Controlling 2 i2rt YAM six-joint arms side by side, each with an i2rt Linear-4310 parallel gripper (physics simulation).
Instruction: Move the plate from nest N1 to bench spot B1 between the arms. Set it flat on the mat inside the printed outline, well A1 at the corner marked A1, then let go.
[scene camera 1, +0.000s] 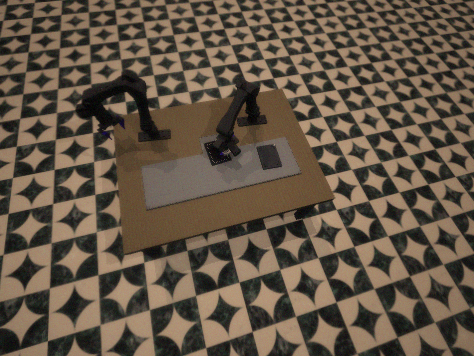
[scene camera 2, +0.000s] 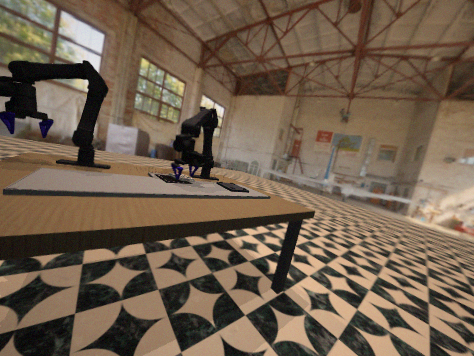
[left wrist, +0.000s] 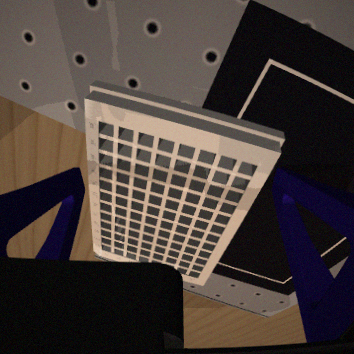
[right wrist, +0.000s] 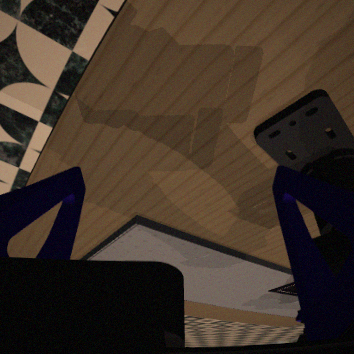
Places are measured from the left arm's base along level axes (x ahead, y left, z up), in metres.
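Pixels of known places: left gripper, between the fingertips: (scene camera 2: 184, 177) (left wrist: 177, 177); right gripper, between the fingertips: (scene camera 1: 118, 134) (scene camera 2: 29, 136) (right wrist: 178, 176); left arm's base, origin of its link: (scene camera 1: 251, 121) (scene camera 2: 204, 178); right arm's base, origin of its link: (scene camera 1: 154, 135) (scene camera 2: 85, 165) (right wrist: 328, 164).
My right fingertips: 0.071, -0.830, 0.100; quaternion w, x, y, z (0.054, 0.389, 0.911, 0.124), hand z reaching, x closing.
Ahead of a thing's pixels: the offset from my right fingertips to its top centre, as dx, dy, dz. Level surfaces: height alone.
The pale multi-well plate {+0.112, +0.620, -0.070} (left wrist: 175, 188) (scene camera 1: 228, 153) lies between the spread fingers of my left gripper (left wrist: 177, 177) (scene camera 1: 224, 153) (scene camera 2: 184, 176). The gripper is open, with its fingertips apart from the plate's two long sides. In the left wrist view the plate overlaps one side of the black mat {dz -0.085} (left wrist: 240, 65) (scene camera 1: 215, 150) and covers part of its white outline; it is turned against that outline. Whether it lies fully flat is unclear. The A1 mark is not readable. My right gripper (right wrist: 178, 176) (scene camera 1: 115, 131) (scene camera 2: 28, 134) is open and empty, high at the picture's left.
A dark rectangular pad or nest {+0.230, +0.875, -0.069} (scene camera 1: 270, 157) (scene camera 2: 233, 187) lies to the right of the black mat, on the long grey perforated board {dz -0.087} (scene camera 1: 175, 185) (scene camera 2: 75, 182). The board lies on the wooden table {dz -0.100} (scene camera 1: 220, 217) (scene camera 2: 150, 215). A dark arm base plate (right wrist: 305, 120) shows in the right wrist view.
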